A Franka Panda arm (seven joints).
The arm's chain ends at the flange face. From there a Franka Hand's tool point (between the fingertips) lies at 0.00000 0.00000 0.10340 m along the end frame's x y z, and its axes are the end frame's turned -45 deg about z.
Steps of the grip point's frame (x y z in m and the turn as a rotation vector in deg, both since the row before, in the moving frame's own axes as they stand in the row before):
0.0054 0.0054 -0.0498 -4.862 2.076 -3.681
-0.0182 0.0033 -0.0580 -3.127 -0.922 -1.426
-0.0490 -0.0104 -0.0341 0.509 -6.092 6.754
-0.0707 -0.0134 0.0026 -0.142 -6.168 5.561
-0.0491 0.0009 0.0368 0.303 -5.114 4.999
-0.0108 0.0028 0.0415 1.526 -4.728 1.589
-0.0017 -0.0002 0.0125 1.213 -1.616 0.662
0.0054 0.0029 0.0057 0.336 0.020 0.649
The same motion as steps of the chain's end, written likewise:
-0.0013 -0.0033 -0.0494 -1.970 4.906 -3.681
-0.0134 0.0101 -0.0578 -2.863 1.559 -1.426
-0.0332 0.0207 -0.0335 -3.948 -4.668 6.754
-0.0514 0.0329 0.0032 -4.462 -4.261 5.561
-0.0269 0.0295 0.0372 -3.402 -3.830 4.999
0.0024 0.0056 0.0419 -2.264 -4.422 1.589
0.0023 0.0006 0.0126 -0.285 -2.000 0.662
0.0063 -0.0013 0.0057 0.252 -0.223 0.649

